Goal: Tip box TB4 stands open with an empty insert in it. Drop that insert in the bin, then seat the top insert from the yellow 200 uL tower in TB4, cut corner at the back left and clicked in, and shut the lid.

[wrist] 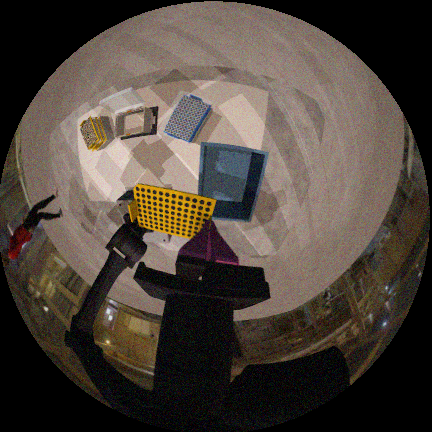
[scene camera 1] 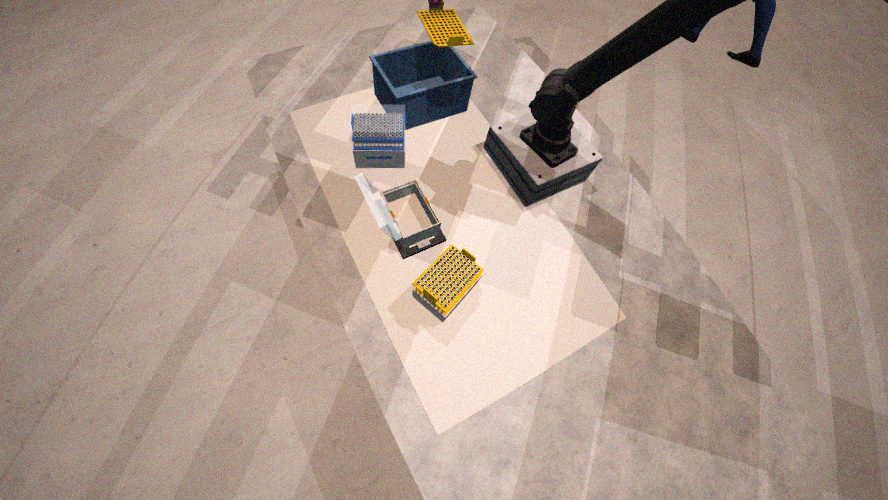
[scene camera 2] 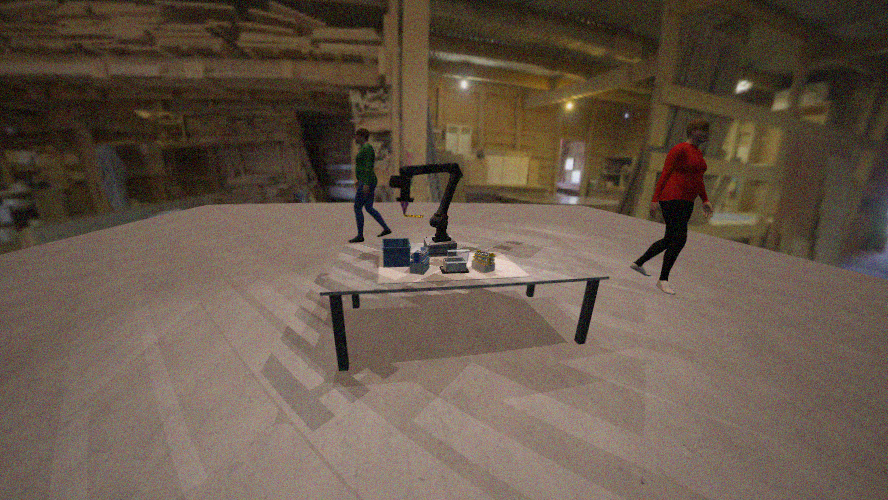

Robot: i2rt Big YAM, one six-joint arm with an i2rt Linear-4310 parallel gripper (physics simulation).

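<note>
The yellow perforated insert (scene camera 1: 446,27) (scene camera 2: 414,216) (wrist: 173,210) hangs at one end from my gripper (scene camera 1: 436,5) (scene camera 2: 405,214) (wrist: 208,222), whose purple fingers are shut on it. It is high above the table, beside and partly over the blue bin (scene camera 1: 428,108) (scene camera 2: 395,253) (wrist: 255,175) in the wrist view. Tip box TB4 (scene camera 1: 422,237) (scene camera 2: 454,266) stands with no insert in its opening. Its white lid (scene camera 1: 377,208) (wrist: 122,100) is open, leaning outward. The yellow tower (scene camera 1: 448,279) (scene camera 2: 483,260) (wrist: 93,133) stands beside TB4 with inserts stacked. Cut corners are too small to tell.
A blue-edged tip tower (scene camera 1: 377,127) (scene camera 2: 419,262) (wrist: 188,117) stands between TB4 and the bin. The arm's base block (scene camera 1: 534,177) stands beside the bin and TB4. Two people, one in red (scene camera 2: 680,173) and one in green (scene camera 2: 365,162), are beyond the table (scene camera 2: 462,286).
</note>
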